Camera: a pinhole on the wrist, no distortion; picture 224 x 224 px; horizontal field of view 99.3 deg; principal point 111.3 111.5 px. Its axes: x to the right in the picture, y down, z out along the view. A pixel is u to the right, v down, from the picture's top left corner.
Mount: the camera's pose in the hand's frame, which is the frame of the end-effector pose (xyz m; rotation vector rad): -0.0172 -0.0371 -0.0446 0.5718 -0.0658 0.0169
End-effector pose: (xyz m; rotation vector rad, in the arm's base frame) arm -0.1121 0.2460 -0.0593 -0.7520 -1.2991 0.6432
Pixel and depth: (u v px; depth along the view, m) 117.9 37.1 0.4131
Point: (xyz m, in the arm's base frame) -0.2378 -0.0633 0.3750
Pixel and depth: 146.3 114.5 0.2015
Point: -0.2353 0.2120 0.0931
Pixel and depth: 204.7 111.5 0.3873
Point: -0.3574 0.3996 0.3726
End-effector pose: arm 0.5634 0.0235 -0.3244 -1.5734 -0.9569 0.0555
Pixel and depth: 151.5 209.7 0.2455
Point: 0.4653 0.3092 -0.4123
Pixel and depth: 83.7 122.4 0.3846
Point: 0.1956 0.1545 -0.2990
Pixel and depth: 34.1 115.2 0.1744
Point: 0.3346 -0.0085 -0.3232
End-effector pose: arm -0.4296 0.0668 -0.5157 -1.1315 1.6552 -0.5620
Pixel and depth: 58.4 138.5 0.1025
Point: -0.3493 0.1154 -0.4436
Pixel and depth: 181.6 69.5 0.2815
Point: -0.1922 -0.2016 -0.4195
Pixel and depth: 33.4 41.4 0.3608
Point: -0.1415 0.1601 -0.0370
